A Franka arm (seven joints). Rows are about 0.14 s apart.
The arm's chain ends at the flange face. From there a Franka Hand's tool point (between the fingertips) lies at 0.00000 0.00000 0.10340 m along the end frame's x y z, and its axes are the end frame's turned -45 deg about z.
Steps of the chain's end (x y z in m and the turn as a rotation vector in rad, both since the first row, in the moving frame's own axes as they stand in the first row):
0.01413, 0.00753, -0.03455, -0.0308, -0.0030, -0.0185
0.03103, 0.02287, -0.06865, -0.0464, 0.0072, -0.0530
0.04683, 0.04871, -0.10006, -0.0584, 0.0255, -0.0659
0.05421, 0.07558, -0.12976, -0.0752, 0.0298, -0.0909
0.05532, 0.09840, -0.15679, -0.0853, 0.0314, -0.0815
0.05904, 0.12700, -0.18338, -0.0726, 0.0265, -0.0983
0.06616, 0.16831, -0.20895, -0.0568, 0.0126, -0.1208
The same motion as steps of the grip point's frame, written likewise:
0.00221, 0.01737, -0.03460, -0.0197, -0.0239, -0.0185
0.00301, 0.04210, -0.06876, -0.0379, -0.0277, -0.0530
-0.00353, 0.07376, -0.10027, -0.0593, -0.0233, -0.0659
-0.01807, 0.09958, -0.13010, -0.0742, -0.0321, -0.0909
-0.03405, 0.11737, -0.15722, -0.0825, -0.0381, -0.0815
-0.05106, 0.13894, -0.18369, -0.0701, -0.0326, -0.0983
-0.07515, 0.17105, -0.20912, -0.0491, -0.0313, -0.1208

